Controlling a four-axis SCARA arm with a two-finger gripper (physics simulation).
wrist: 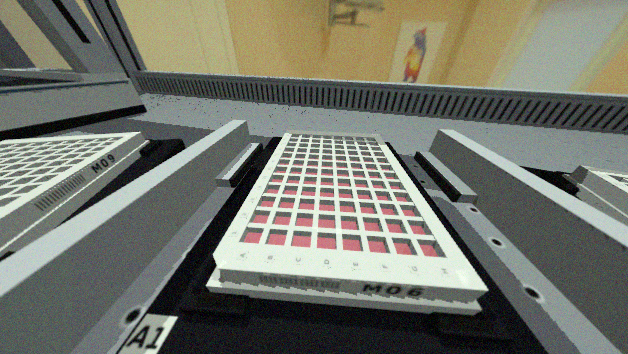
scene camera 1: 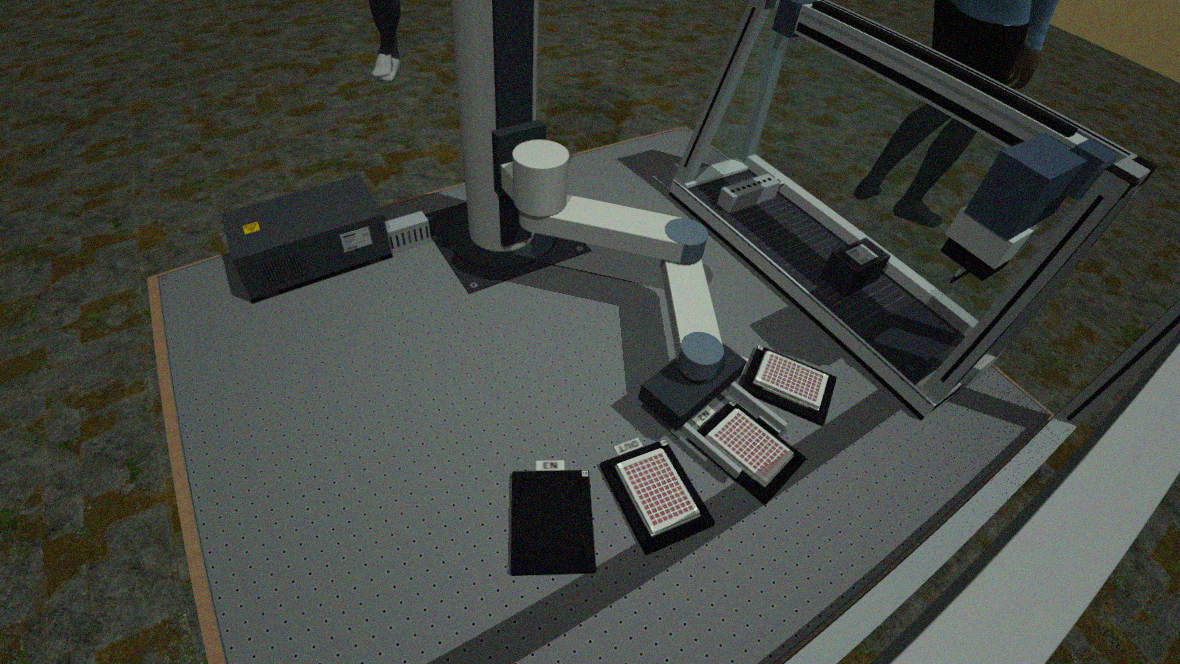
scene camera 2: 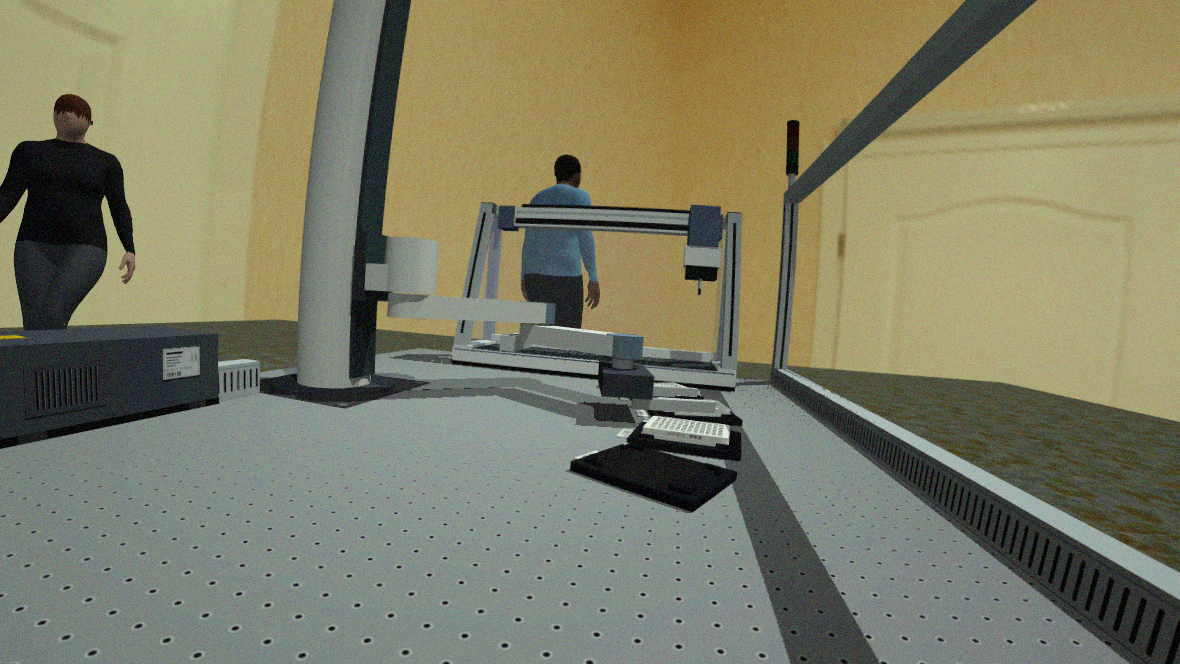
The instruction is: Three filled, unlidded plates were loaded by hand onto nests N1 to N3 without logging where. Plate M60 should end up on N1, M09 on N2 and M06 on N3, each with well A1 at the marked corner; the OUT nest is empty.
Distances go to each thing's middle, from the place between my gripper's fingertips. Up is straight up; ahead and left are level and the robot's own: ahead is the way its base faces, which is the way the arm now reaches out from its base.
My gripper is now 30 mm above the nest N2 (scene camera 1: pixel 743 479) and 20 mm past it. Also, from my hand: nest N3 (scene camera 1: pixel 551 519) (350 mm to the right, 80 mm behind, 30 mm below); dark box (scene camera 1: pixel 311 220) (860 mm behind, 510 mm to the right, 20 mm above); OUT nest (scene camera 1: pixel 688 529) (190 mm to the right, 40 mm behind, 30 mm below).
